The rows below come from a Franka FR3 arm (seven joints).
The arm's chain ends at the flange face. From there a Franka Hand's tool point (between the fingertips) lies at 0.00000 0.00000 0.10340 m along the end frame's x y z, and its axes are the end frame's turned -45 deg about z.
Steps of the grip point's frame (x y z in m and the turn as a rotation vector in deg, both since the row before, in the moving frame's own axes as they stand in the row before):
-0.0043 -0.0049 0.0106 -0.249 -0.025 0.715
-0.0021 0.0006 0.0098 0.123 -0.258 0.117
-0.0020 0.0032 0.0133 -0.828 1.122 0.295
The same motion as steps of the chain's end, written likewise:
-0.0068 -0.0008 0.0106 -0.194 0.158 0.715
-0.0006 0.0017 0.0098 -0.095 -0.269 0.117
-0.0016 0.0040 0.0133 0.208 1.379 0.295

